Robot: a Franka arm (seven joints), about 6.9 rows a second.
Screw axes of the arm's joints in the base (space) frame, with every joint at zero. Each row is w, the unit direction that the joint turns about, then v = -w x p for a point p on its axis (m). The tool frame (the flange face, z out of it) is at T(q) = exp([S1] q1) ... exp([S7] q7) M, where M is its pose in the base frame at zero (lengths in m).
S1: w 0 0 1 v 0.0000 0.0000 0.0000
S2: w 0 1 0 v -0.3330 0.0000 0.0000
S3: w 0 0 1 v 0.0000 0.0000 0.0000
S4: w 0 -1 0 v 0.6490 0.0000 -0.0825
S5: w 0 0 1 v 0.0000 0.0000 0.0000
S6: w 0 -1 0 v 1.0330 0.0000 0.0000
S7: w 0 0 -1 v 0.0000 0.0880 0.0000
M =
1 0 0 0.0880
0 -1 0 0.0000
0 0 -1 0.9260
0 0 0 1
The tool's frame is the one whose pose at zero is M.
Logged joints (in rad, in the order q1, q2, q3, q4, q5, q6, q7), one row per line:
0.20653, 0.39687, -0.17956, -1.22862, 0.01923, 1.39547, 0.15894
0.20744, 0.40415, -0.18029, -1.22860, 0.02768, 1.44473, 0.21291
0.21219, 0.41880, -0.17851, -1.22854, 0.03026, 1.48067, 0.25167
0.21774, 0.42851, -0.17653, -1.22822, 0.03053, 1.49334, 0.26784
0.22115, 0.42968, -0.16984, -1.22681, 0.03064, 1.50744, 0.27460
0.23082, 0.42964, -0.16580, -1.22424, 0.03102, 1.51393, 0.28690
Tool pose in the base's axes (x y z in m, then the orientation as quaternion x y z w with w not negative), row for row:
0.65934, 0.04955, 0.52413, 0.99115, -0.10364, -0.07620, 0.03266
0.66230, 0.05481, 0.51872, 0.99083, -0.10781, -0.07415, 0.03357
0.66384, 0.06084, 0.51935, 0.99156, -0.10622, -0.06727, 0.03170
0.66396, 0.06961, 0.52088, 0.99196, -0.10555, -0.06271, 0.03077
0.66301, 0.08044, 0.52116, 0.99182, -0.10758, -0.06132, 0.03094
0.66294, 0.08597, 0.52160, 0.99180, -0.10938, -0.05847, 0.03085
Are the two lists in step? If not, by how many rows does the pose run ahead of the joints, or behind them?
The pose runs 2 rows ahead of the joints: the pose in row i belongs to the joints in row i + 2.
